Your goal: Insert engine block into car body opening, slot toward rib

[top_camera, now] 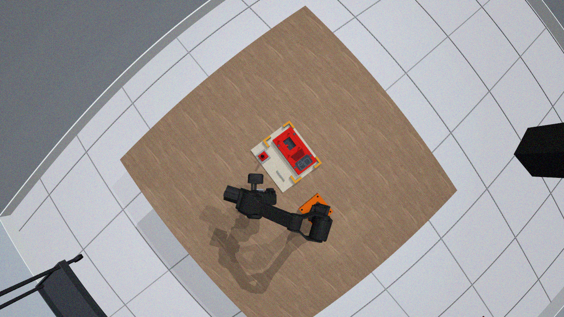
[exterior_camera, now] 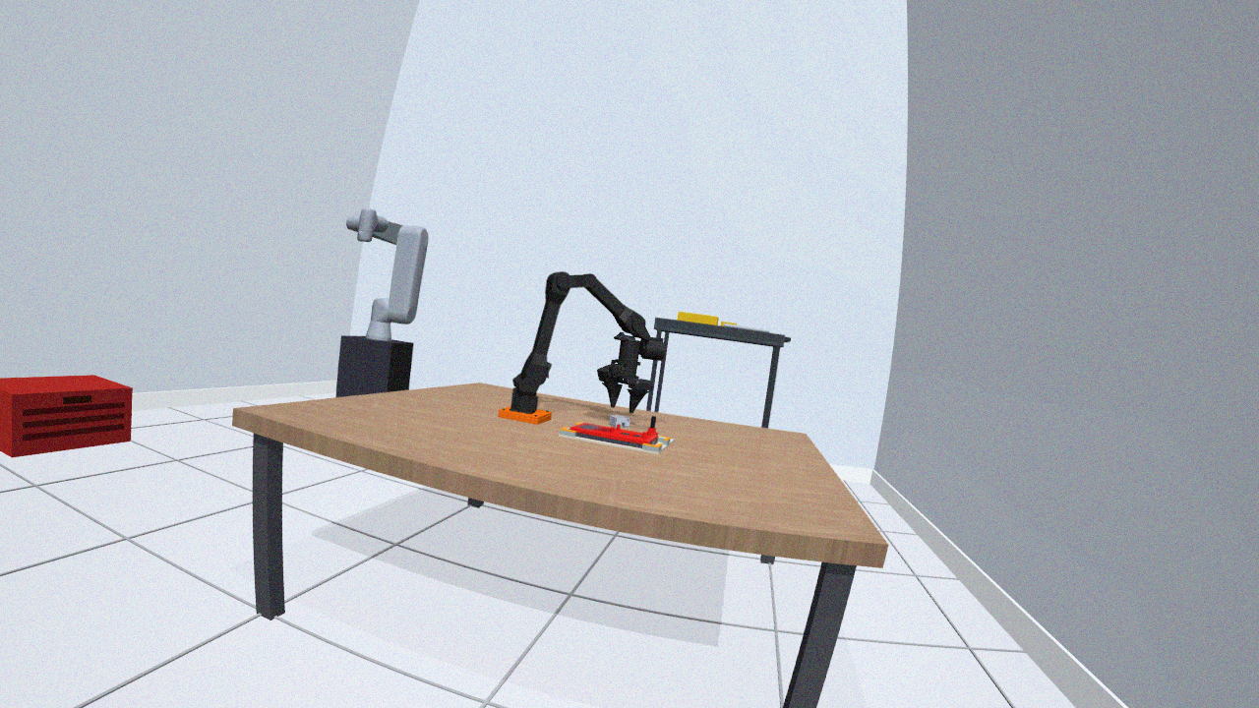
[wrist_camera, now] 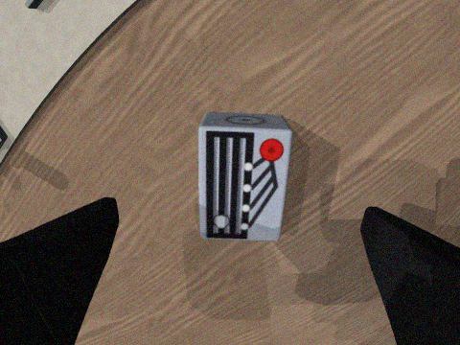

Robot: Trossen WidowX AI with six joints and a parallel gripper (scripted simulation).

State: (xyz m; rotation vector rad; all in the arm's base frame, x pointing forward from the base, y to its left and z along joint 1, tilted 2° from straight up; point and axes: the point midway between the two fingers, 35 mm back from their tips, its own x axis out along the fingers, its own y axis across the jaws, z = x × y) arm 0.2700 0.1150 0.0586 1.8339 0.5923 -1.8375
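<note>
Now: gripper tip 40 mm above the engine block. From my gripper tip the other things lie so: small stand: 150 mm to the right, 90 mm ahead, 10 mm below.
</note>
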